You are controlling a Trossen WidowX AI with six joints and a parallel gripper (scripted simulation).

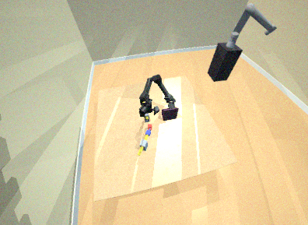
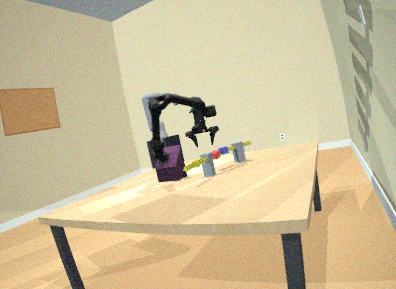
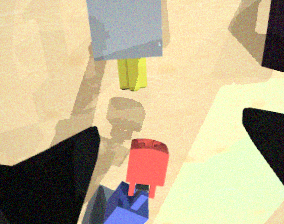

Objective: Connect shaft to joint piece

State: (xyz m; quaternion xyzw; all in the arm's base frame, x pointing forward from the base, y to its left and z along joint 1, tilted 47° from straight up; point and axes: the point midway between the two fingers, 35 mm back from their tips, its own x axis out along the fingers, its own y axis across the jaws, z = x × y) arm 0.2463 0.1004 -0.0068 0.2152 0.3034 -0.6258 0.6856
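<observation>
Now: gripper tip 80 mm to the right of the red joint piece, 70 mm above it and 10 mm short of it.
</observation>
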